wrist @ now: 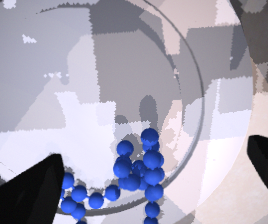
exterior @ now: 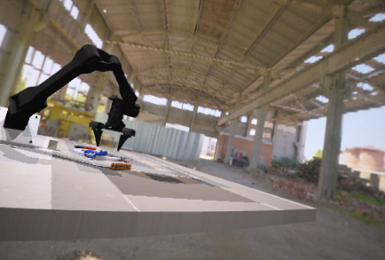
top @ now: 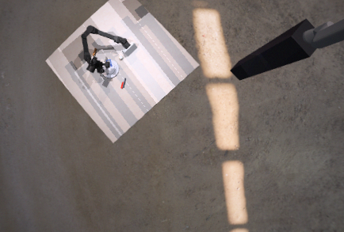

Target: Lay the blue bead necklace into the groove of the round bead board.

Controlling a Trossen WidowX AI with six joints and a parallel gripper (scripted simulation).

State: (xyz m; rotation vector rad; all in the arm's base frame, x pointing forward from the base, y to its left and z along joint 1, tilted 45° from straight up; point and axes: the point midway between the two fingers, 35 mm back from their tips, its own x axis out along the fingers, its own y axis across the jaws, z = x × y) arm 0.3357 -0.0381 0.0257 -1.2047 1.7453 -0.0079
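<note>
Right now my gripper tip is 3 cm to the right of the round white bead board, 3 cm above it and 2 cm past it. The rest, counted from my gripper tip: small white block 20 cm behind, 5 cm to the left, 2 cm below; red pen-like object 27 cm to the left, 3 cm below.
</note>
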